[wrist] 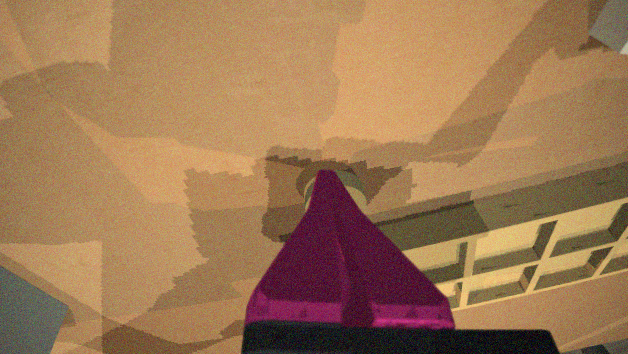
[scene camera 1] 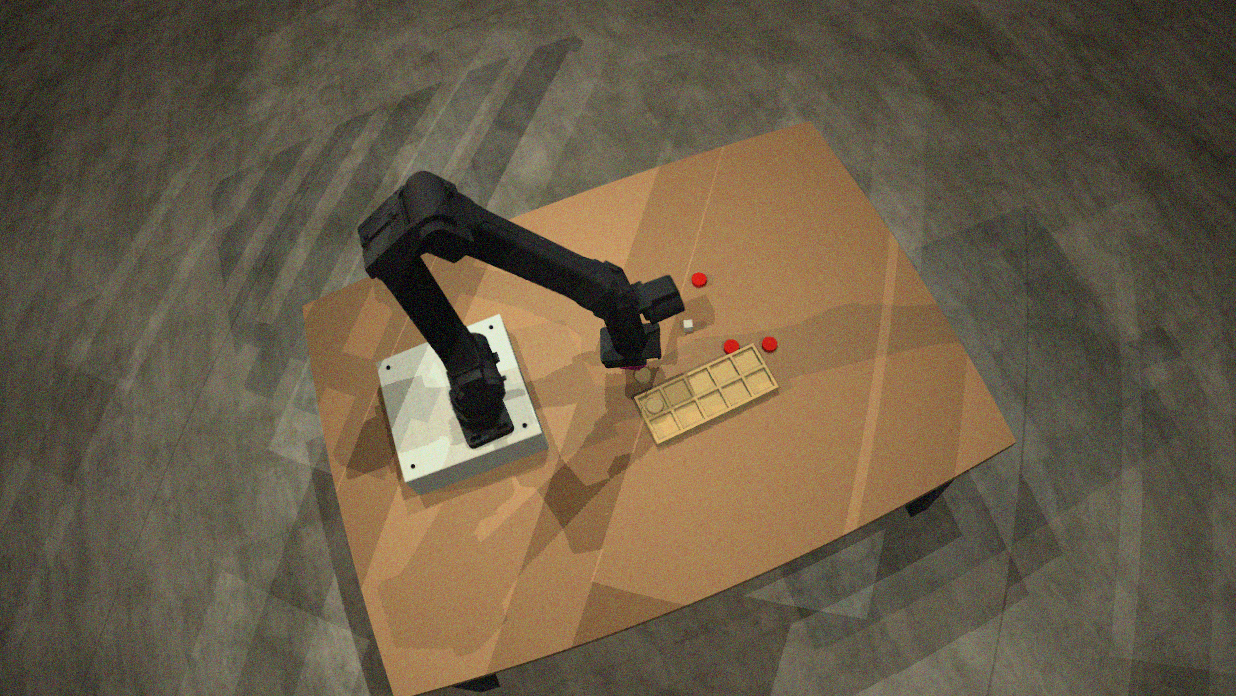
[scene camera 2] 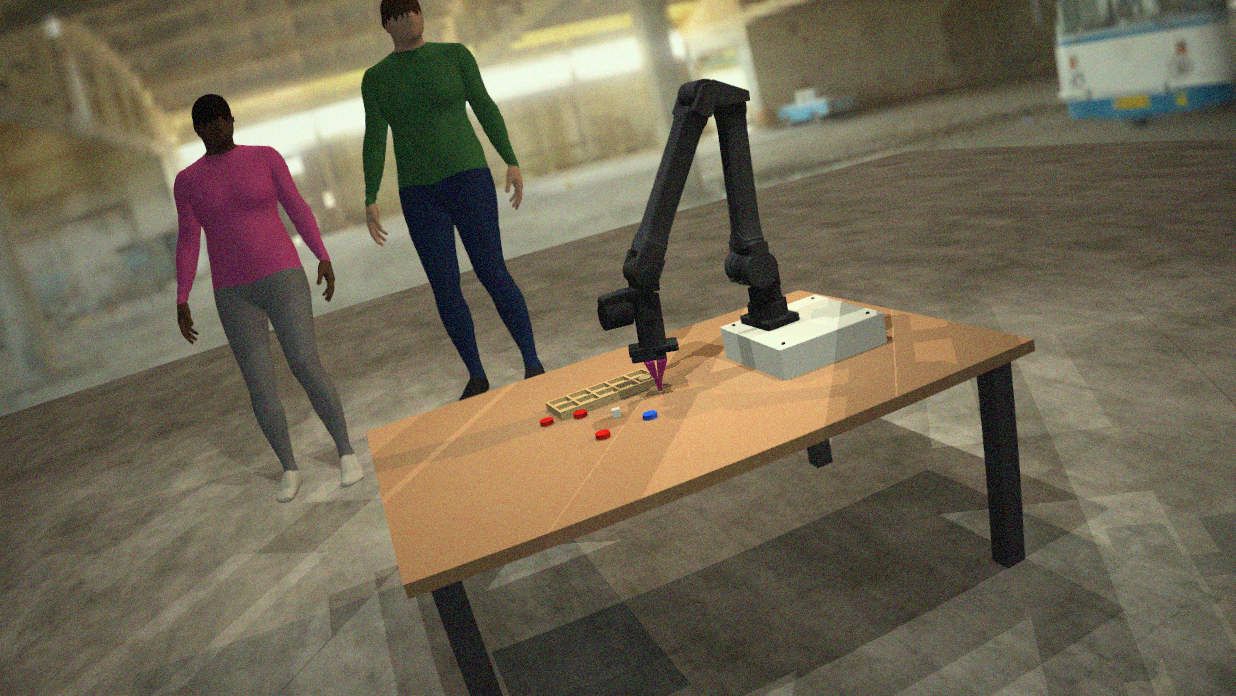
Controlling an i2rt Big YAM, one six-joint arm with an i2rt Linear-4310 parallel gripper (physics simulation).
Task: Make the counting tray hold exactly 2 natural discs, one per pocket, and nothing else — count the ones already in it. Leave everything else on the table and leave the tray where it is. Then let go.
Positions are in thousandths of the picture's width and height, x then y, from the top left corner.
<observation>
My gripper shows in the wrist view (517, 510), in scene camera 1 (517, 528) and in scene camera 2 (534, 560). A wooden counting tray shows in the wrist view (891, 665), in scene camera 1 (581, 560) and in scene camera 2 (507, 554).
</observation>
